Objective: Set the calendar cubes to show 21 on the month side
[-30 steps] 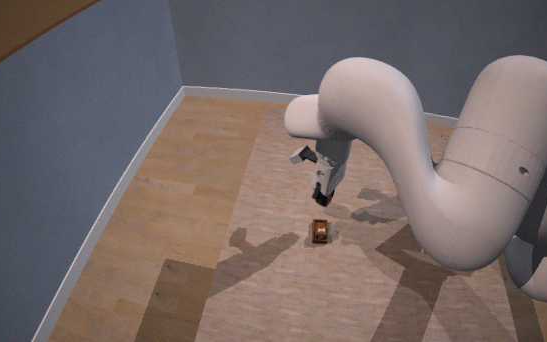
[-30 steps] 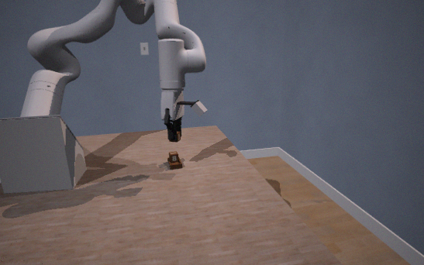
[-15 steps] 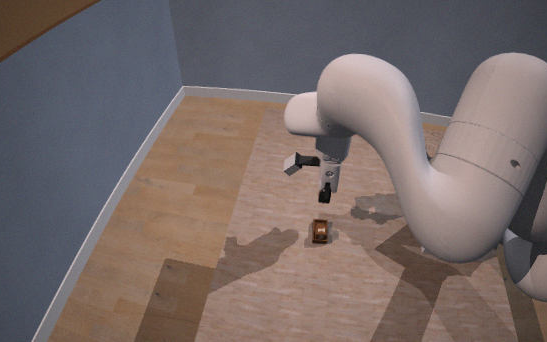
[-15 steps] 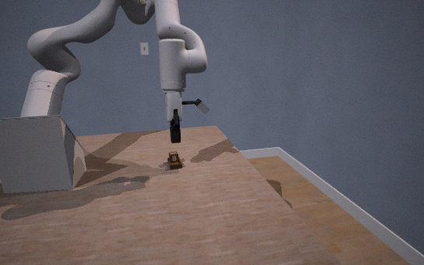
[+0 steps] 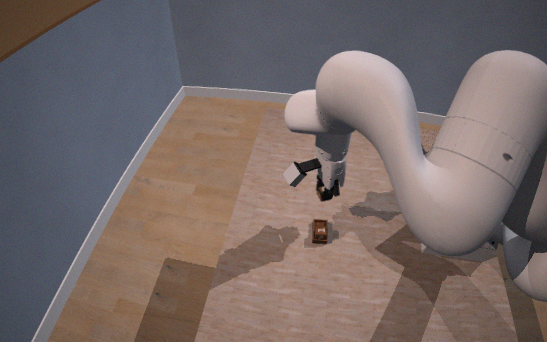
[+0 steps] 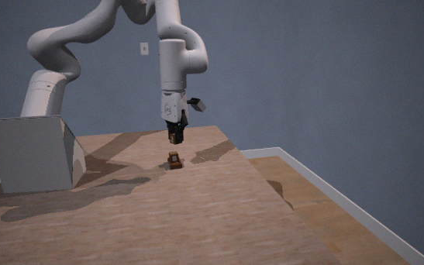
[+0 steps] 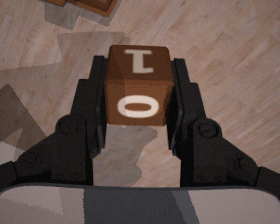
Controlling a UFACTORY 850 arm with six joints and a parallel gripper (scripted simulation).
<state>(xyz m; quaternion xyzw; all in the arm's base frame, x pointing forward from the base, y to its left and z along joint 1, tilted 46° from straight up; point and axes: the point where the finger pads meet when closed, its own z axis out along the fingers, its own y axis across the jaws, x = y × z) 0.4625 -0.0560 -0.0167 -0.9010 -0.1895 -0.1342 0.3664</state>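
My hand is 6 cm to the right of the brown tray and 13 cm above it. Round my hand: brown wooden date cube 1 cm below.
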